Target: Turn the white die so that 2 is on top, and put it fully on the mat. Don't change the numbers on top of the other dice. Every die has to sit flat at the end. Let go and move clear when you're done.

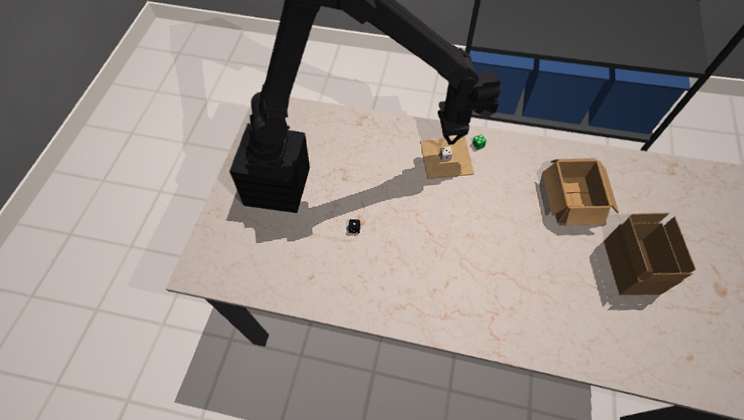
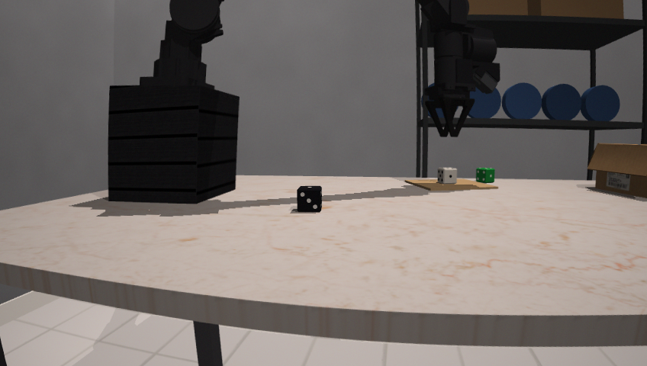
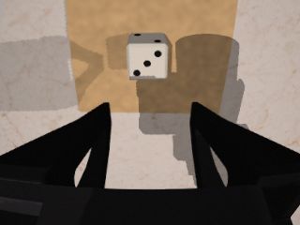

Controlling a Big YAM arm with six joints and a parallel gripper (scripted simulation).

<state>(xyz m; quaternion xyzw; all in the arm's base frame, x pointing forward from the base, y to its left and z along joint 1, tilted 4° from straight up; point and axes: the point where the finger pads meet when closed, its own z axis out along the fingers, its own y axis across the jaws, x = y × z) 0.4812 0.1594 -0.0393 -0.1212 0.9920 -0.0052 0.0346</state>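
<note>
Now: hand 10 cm above the mat. The rest, counted from my hand: black die 24 cm behind, 27 cm to the right, 9 cm below; green die 10 cm ahead, 6 cm to the left, 9 cm below.
</note>
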